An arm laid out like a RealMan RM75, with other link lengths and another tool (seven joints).
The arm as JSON. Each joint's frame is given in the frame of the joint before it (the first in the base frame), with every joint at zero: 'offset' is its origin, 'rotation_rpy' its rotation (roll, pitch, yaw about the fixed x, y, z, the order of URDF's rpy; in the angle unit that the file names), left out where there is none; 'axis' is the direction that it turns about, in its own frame. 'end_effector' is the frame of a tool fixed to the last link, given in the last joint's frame.
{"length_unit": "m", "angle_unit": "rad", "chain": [
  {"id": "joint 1", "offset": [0.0, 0.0, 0.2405], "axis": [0.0, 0.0, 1.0]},
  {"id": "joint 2", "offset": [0.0, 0.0, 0.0], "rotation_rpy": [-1.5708, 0.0, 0.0], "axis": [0.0, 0.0, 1.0]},
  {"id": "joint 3", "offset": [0.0, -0.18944, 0.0], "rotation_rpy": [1.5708, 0.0, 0.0], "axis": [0.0, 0.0, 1.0]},
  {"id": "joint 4", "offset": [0.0, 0.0, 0.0], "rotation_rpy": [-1.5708, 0.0, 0.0], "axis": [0.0, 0.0, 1.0]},
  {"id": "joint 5", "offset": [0.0, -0.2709, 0.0], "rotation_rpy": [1.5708, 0.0, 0.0], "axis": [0.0, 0.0, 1.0]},
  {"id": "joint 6", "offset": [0.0, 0.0, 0.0], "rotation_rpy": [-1.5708, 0.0, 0.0], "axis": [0.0, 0.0, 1.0]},
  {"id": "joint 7", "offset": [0.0, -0.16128, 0.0], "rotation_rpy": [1.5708, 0.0, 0.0], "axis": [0.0, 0.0, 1.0]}
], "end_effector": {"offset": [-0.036, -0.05, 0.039], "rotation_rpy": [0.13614, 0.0, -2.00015]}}
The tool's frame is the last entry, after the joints.
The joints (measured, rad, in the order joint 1, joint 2, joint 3, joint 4, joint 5, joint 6, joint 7), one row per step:
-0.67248, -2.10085, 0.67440, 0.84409, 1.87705, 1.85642, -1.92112
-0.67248, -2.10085, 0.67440, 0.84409, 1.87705, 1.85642, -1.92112
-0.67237, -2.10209, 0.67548, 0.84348, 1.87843, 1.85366, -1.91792
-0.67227, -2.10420, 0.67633, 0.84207, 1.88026, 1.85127, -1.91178
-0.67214, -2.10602, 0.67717, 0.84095, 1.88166, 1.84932, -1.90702
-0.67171, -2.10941, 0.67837, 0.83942, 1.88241, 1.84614, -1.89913
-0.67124, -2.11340, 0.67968, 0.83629, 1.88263, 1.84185, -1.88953
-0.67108, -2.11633, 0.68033, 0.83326, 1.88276, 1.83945, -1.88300
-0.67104, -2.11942, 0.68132, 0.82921, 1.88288, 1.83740, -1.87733
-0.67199, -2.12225, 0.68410, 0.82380, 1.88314, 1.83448, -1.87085
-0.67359, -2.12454, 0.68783, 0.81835, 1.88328, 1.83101, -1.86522
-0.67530, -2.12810, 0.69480, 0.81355, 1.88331, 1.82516, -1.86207
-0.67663, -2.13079, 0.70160, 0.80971, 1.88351, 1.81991, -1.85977
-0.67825, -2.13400, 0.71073, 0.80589, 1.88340, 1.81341, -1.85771
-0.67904, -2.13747, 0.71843, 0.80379, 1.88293, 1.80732, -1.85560
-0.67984, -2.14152, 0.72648, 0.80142, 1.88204, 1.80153, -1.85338
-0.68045, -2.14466, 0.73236, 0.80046, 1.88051, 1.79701, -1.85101
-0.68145, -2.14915, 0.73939, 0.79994, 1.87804, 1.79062, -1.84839
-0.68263, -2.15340, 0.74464, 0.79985, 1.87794, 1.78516, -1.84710
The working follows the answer.
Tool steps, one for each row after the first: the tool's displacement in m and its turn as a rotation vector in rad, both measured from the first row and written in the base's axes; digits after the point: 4 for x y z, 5 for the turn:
0.0000, 0.0000, 0.0000, 0.00000, 0.00000, 0.00000
-0.0002, 0.0003, -0.0008, 0.00157, 0.00150, -0.00065
-0.0003, 0.0004, -0.0020, 0.00353, 0.00250, -0.00322
-0.0004, 0.0004, -0.0031, 0.00487, 0.00322, -0.00519
-0.0002, 0.0006, -0.0048, 0.00781, 0.00273, -0.00860
0.0000, 0.0007, -0.0069, 0.01122, 0.00113, -0.01188
0.0002, 0.0006, -0.0086, 0.01254, -0.00075, -0.01397
0.0004, 0.0002, -0.0107, 0.01198, -0.00315, -0.01536
0.0008, -0.0001, -0.0133, 0.01047, -0.00455, -0.01800
0.0015, -0.0003, -0.0159, 0.00855, -0.00508, -0.02078
0.0025, -0.0006, -0.0194, 0.00441, -0.00436, -0.02234
0.0033, -0.0008, -0.0224, 0.00060, -0.00269, -0.02366
0.0044, -0.0011, -0.0259, -0.00416, -0.00015, -0.02562
0.0054, -0.0013, -0.0288, -0.00697, 0.00170, -0.02729
0.0066, -0.0017, -0.0321, -0.01055, 0.00275, -0.02934
0.0078, -0.0018, -0.0342, -0.01167, 0.00300, -0.03179
0.0096, -0.0017, -0.0369, -0.01214, 0.00260, -0.03462
0.0110, -0.0017, -0.0393, -0.01340, 0.00344, -0.03629

Tool pose at each row, in the base's axes (x y z in m, rotation vector in rad; rounded; the steps above come from the unrounded poses):
-0.1552, 0.3902, 0.0004, 0.73474, 2.44969, 0.20604
-0.1552, 0.3902, 0.0004, 0.73474, 2.44969, 0.20604
-0.1554, 0.3904, -0.0004, 0.73661, 2.45094, 0.20726
-0.1555, 0.3905, -0.0016, 0.74084, 2.45094, 0.20839
-0.1556, 0.3906, -0.0027, 0.74400, 2.45089, 0.20907
-0.1554, 0.3907, -0.0043, 0.74925, 2.44919, 0.21155
-0.1552, 0.3909, -0.0065, 0.75425, 2.44650, 0.21503
-0.1550, 0.3908, -0.0082, 0.75683, 2.44393, 0.21645
-0.1548, 0.3904, -0.0103, 0.75759, 2.44104, 0.21599
-0.1544, 0.3901, -0.0129, 0.75974, 2.43851, 0.21355
-0.1537, 0.3899, -0.0155, 0.76212, 2.43671, 0.21027
-0.1527, 0.3896, -0.0190, 0.76242, 2.43647, 0.20432
-0.1519, 0.3893, -0.0219, 0.76283, 2.43723, 0.19856
-0.1508, 0.3890, -0.0254, 0.76384, 2.43848, 0.19110
-0.1498, 0.3889, -0.0284, 0.76515, 2.43931, 0.18638
-0.1486, 0.3885, -0.0316, 0.76637, 2.43916, 0.18082
-0.1474, 0.3884, -0.0338, 0.76889, 2.43826, 0.17842
-0.1456, 0.3885, -0.0364, 0.77198, 2.43664, 0.17688
-0.1442, 0.3885, -0.0388, 0.77368, 2.43661, 0.17441

